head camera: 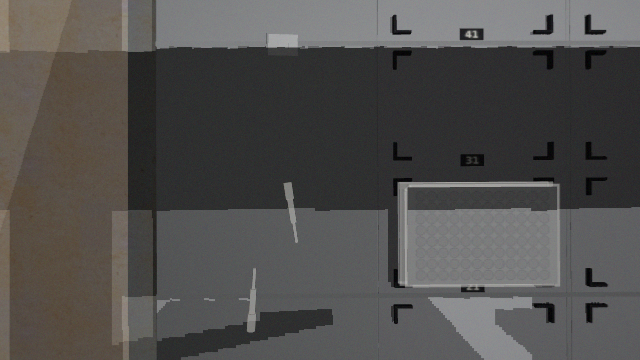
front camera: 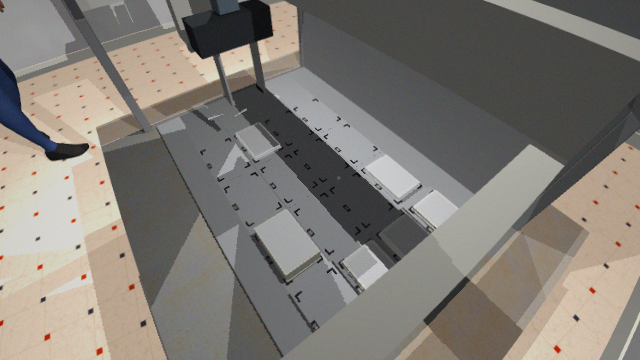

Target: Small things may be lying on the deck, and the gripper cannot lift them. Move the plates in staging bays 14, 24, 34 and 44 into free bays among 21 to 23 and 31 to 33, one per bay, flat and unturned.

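Where they show: gripper, fingertip midpoint: (front camera: 246,96); robot's base at its link origin: (front camera: 201,152).
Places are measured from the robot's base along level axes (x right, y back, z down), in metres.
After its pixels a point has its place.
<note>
A flat well plate (front camera: 257,140) @(z -0.014, x -0.147, y -0.071 m) (head camera: 480,240) @(z -0.014, x -0.146, y -0.062 m) lies level in bay 21, part in shadow, its long sides along the bay. In the front view a plate (front camera: 364,265) @(z -0.029, x -0.139, y -0.528 m) sits in bay 24, a dark shaded plate (front camera: 404,235) @(z -0.029, x -0.252, y -0.532 m) in bay 34, and a plate (front camera: 434,207) @(z -0.029, x -0.361, y -0.526 m) in bay 44; the front beam cuts off part of their view. Bay 14 shows bare deck and corner marks. My gripper (front camera: 246,97) @(z -0.160, x -0.150, y -0.064 m) is open and empty, its two jaws apart, beyond the bay 21 plate in the front view. It does not show in the head view.
A tall pale box (front camera: 287,245) @(z -0.042, x -0.038, y -0.405 m) stands in bay 13, and another plate (front camera: 392,176) @(z -0.014, x -0.361, y -0.397 m) in bay 43. Two thin pale tips (head camera: 291,212) @(z -0.005, x -0.168, y 0.089 m) (head camera: 252,302) @(z -0.005, x -0.094, y 0.122 m) and a small white block (head camera: 282,41) @(z -0.001, x -0.312, y 0.097 m) lie left of the bays. A small round thing (front camera: 338,178) @(z -0.003, x -0.251, y -0.311 m) lies mid-deck.
</note>
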